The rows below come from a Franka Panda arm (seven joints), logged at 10 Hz.
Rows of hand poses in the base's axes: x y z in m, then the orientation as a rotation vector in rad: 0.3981 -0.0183 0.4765 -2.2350 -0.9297 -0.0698; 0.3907 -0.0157 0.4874 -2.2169 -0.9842 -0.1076; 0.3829 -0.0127 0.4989 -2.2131 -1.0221 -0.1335; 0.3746 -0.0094 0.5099 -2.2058 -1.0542 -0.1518; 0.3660 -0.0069 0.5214 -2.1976 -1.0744 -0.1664; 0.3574 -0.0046 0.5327 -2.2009 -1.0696 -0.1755; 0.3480 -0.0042 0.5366 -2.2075 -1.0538 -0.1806; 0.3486 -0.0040 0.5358 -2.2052 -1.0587 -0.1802
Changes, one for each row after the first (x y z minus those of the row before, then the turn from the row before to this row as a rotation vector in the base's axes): -0.0074 0.0026 0.0109 0.0101 -0.0422 0.0310; -0.0078 0.0030 0.0115 -0.0016 -0.0313 0.0187; -0.0083 0.0033 0.0110 0.0008 -0.0232 0.0181; -0.0086 0.0025 0.0115 0.0042 -0.0159 0.0118; -0.0086 0.0023 0.0113 0.0013 -0.0050 -0.0066; -0.0094 0.0004 0.0039 0.0011 0.0013 -0.0136; 0.0006 0.0002 -0.0008 0.0002 -0.0011 0.0040
